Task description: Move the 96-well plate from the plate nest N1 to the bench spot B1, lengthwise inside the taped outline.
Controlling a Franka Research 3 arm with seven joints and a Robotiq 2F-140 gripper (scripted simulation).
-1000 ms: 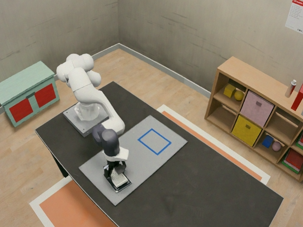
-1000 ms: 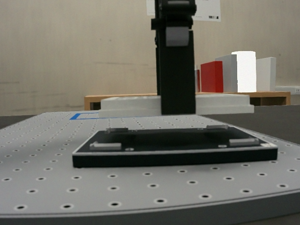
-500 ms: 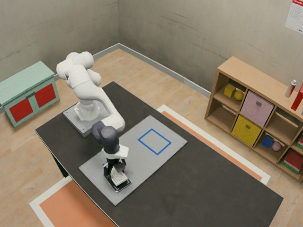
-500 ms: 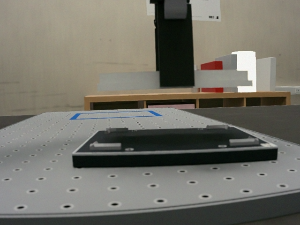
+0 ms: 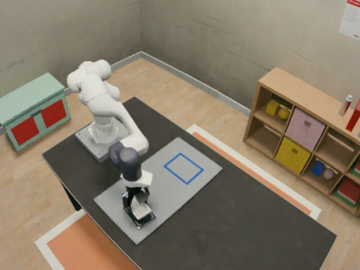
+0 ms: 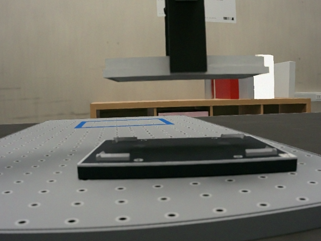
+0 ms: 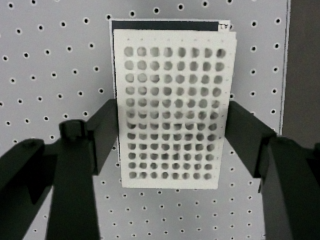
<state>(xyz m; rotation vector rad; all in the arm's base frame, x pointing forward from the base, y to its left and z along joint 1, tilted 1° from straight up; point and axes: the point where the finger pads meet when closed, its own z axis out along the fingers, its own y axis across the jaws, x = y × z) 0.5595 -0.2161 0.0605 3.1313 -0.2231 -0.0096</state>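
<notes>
My hand is 100 mm above the dark plate nest. Round my hand: white 96-well plate (20 mm below).
</notes>
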